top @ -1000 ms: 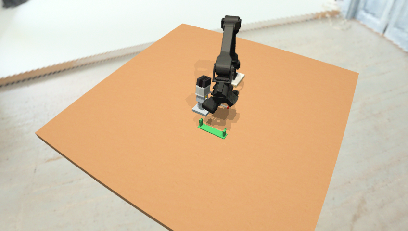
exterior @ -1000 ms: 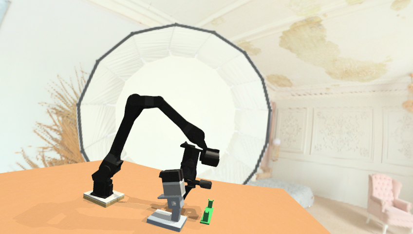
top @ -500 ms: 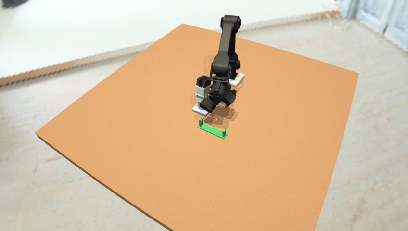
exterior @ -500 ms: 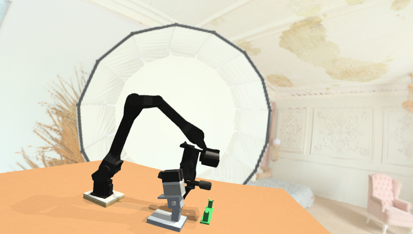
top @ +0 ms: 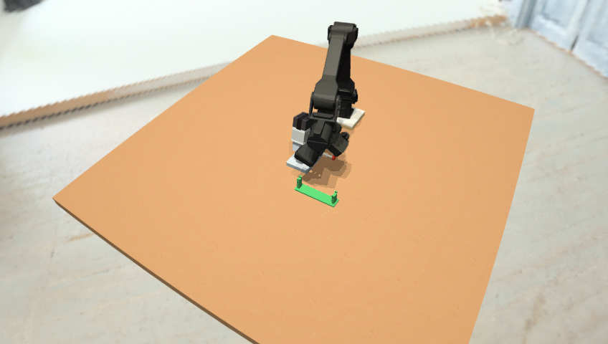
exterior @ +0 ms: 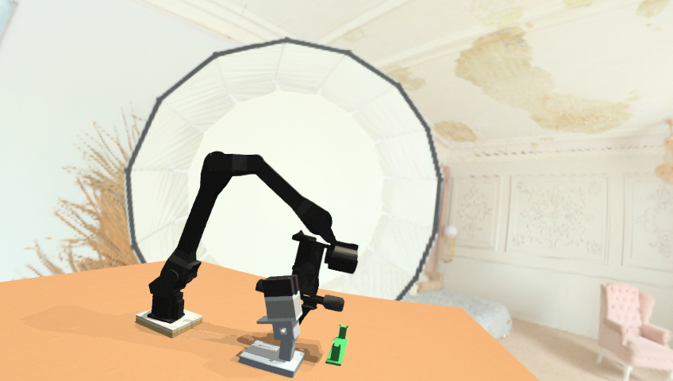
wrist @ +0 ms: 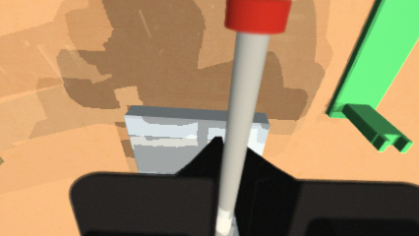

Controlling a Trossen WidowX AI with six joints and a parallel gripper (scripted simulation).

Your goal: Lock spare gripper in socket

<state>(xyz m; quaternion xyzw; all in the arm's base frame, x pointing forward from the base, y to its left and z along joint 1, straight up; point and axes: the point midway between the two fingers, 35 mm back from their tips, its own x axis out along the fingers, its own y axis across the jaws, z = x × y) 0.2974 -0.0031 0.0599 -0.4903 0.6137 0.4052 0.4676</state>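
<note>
The grey mount is 2 cm behind my gripper tip and 4 cm to the right of it. Also, from my gripper tip: spare gripper 2 cm behind, 4 cm to the right, 8 cm above; green pin rest 11 cm ahead, 5 cm to the left, 2 cm below.
</note>
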